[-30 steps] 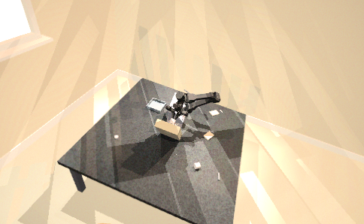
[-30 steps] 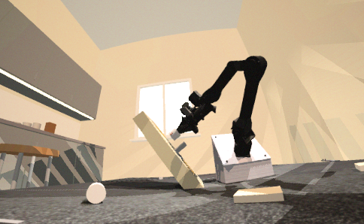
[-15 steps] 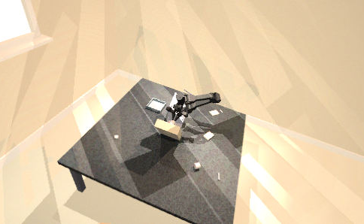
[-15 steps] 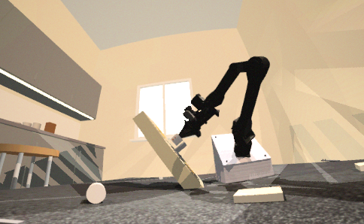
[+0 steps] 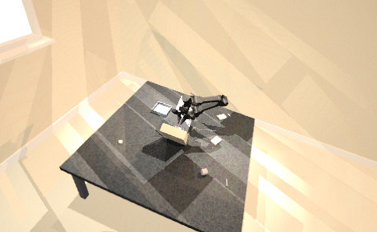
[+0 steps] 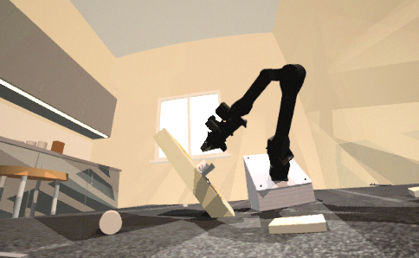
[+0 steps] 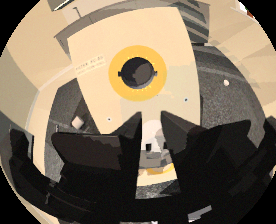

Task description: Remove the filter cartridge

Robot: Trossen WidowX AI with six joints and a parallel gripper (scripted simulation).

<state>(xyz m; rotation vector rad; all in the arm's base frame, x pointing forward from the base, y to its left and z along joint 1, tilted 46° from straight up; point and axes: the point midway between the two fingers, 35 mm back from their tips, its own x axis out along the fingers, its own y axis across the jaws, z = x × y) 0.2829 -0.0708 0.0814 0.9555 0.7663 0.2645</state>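
My gripper tip is 7 cm above the round filter cartridge and 1 cm past it. From my gripper tip the other things lie so: tan service panel: 9 cm below, 3 cm ahead; grey tray: 34 cm behind, 30 cm to the right, 24 cm below; thin stick: 50 cm to the left, 24 cm below, 15 cm ahead.
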